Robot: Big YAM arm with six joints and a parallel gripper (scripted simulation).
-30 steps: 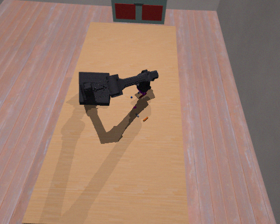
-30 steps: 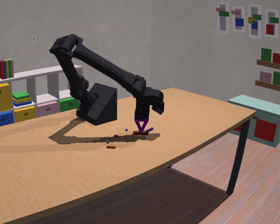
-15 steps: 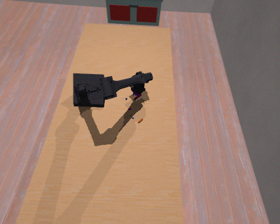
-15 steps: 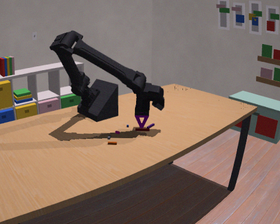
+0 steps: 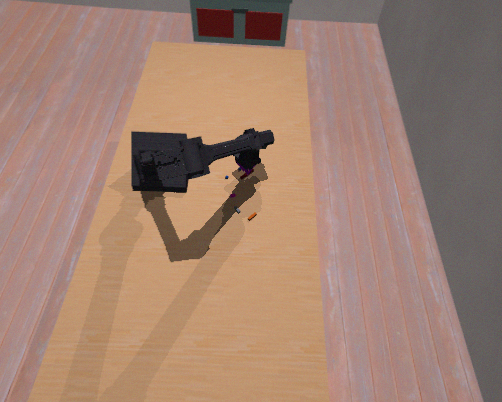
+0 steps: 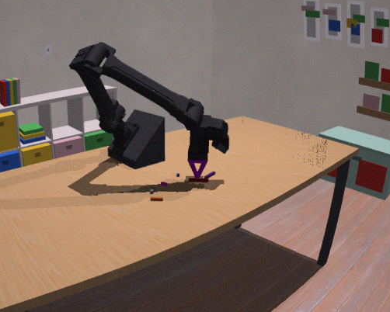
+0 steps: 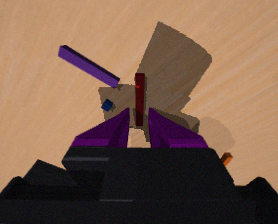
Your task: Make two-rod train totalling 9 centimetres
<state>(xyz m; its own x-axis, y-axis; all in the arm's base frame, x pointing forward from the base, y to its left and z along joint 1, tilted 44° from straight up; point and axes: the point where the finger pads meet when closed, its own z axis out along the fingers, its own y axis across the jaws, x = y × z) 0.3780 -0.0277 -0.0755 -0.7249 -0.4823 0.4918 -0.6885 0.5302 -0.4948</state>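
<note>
My gripper is now 20 mm above the red rod. Also, from my hand: purple rod (70 mm to the left, 20 mm below); blue rod (30 mm to the left, 30 mm behind, 20 mm below); magenta rod (110 mm to the right, 50 mm behind, 20 mm below).
</note>
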